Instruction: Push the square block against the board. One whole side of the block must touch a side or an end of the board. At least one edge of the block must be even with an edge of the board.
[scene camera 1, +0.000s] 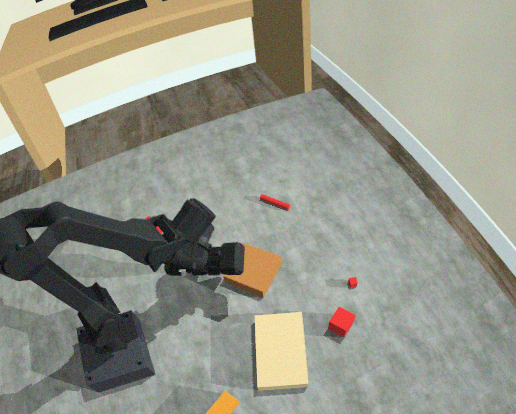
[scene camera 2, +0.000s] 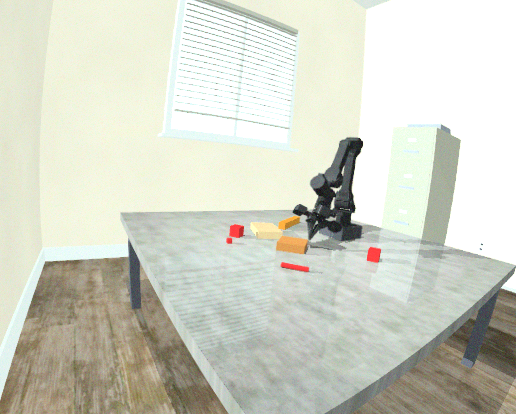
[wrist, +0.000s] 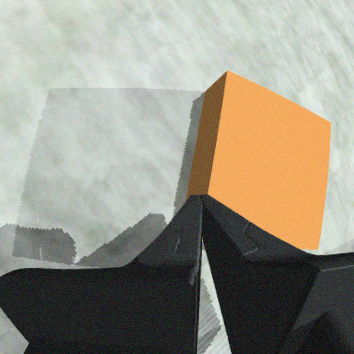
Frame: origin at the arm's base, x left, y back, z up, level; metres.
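Where they show: gripper, fingertip midpoint: (scene camera 2: 309, 239) (wrist: 198, 202); arm's base, origin of the base link: (scene camera 1: 112, 337) (scene camera 2: 343, 224).
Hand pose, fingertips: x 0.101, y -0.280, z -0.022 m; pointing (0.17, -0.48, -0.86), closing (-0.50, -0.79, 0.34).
Observation:
Each offset is from my fingertips to the top centre of the thing.
The square orange block @[dx -0.019, dy -0.059, dz -0.005 m] (scene camera 1: 261, 270) (scene camera 2: 292, 245) (wrist: 270, 165) lies flat on the table. The cream board @[dx -0.226, dy -0.048, dz -0.005 m] (scene camera 1: 281, 350) (scene camera 2: 267, 230) lies flat, nearer the front in scene view 1. A gap separates them, and the block is turned at an angle to the board. My gripper (scene camera 2: 310, 238) (wrist: 198, 202) is shut and empty, pointing down. Its fingertips appear at the block's near left corner in the wrist view; whether they touch it I cannot tell. In scene view 1 the arm hides the fingertips and part of the block.
A red cube @[dx -0.217, dy -0.186, dz +0.006 m] (scene camera 1: 342, 321) (scene camera 2: 236, 230) and a tiny red cube @[dx -0.135, dy -0.254, dz -0.018 m] (scene camera 1: 353, 282) (scene camera 2: 229, 240) lie right of the board in scene view 1. A red rod @[dx +0.155, dy -0.177, dz -0.020 m] (scene camera 1: 275, 202) (scene camera 2: 295, 267), an orange bar @[dx -0.348, dy +0.166, dz -0.003 m] (scene camera 1: 223, 404) (scene camera 2: 289, 222) and another red cube @[dx +0.185, dy +0.148, dz +0.006 m] (scene camera 2: 373, 254) lie farther off.

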